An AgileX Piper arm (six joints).
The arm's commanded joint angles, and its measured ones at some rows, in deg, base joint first. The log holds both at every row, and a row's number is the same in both.
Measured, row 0: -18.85, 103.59, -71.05, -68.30, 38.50, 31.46
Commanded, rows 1 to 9: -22.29, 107.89, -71.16, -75.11, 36.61, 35.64; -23.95, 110.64, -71.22, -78.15, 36.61, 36.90; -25.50, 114.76, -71.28, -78.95, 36.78, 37.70; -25.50, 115.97, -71.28, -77.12, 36.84, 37.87; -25.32, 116.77, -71.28, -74.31, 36.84, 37.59; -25.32, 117.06, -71.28, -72.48, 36.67, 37.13; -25.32, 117.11, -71.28, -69.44, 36.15, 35.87; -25.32, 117.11, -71.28, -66.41, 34.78, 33.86; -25.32, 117.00, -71.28, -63.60, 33.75, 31.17
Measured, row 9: -25.21, 117.28, -71.05, -67.15, 35.29, 34.49
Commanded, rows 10 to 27: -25.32, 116.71, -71.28, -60.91, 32.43, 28.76; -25.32, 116.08, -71.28, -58.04, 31.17, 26.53; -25.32, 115.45, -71.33, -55.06, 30.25, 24.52; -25.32, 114.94, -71.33, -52.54, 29.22, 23.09; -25.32, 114.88, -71.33, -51.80, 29.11, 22.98; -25.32, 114.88, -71.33, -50.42, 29.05, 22.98; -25.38, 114.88, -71.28, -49.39, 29.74, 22.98; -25.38, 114.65, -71.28, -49.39, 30.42, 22.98; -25.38, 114.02, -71.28, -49.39, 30.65, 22.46; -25.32, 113.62, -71.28, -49.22, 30.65, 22.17; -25.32, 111.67, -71.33, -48.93, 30.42, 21.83; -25.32, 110.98, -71.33, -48.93, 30.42, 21.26; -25.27, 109.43, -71.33, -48.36, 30.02, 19.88; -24.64, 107.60, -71.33, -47.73, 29.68, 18.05; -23.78, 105.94, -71.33, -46.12, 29.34, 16.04; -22.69, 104.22, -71.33, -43.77, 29.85, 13.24; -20.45, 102.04, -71.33, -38.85, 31.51, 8.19; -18.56, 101.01, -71.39, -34.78, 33.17, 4.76
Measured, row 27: -20.57, 102.90, -71.05, -39.99, 30.77, 9.91
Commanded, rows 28 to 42: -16.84, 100.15, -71.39, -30.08, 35.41, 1.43; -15.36, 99.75, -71.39, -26.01, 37.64, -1.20; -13.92, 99.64, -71.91, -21.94, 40.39, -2.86; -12.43, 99.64, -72.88, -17.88, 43.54, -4.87; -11.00, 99.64, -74.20, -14.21, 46.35, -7.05; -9.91, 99.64, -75.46, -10.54, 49.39, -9.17; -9.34, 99.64, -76.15, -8.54, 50.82, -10.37; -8.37, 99.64, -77.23, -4.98, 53.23, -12.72; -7.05, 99.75, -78.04, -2.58, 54.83, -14.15; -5.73, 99.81, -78.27, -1.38, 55.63, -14.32; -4.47, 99.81, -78.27, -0.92, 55.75, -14.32; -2.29, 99.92, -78.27, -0.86, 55.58, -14.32; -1.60, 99.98, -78.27, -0.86, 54.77, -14.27; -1.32, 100.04, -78.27, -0.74, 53.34, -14.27; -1.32, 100.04, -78.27, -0.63, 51.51, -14.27
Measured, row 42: -1.49, 100.21, -77.98, -0.52, 54.20, -13.92
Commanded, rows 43 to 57: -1.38, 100.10, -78.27, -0.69, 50.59, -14.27; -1.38, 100.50, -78.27, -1.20, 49.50, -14.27; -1.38, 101.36, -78.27, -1.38, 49.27, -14.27; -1.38, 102.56, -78.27, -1.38, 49.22, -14.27; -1.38, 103.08, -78.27, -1.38, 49.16, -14.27; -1.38, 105.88, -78.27, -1.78, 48.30, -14.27; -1.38, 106.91, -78.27, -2.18, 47.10, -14.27; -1.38, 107.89, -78.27, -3.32, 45.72, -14.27; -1.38, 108.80, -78.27, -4.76, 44.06, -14.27; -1.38, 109.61, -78.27, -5.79, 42.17, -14.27; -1.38, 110.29, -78.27, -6.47, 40.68, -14.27; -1.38, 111.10, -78.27, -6.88, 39.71, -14.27; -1.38, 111.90, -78.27, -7.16, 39.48, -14.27; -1.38, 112.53, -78.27, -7.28, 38.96, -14.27; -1.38, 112.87, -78.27, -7.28, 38.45, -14.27
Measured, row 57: -1.43, 112.36, -77.98, -6.59, 39.82, -13.92
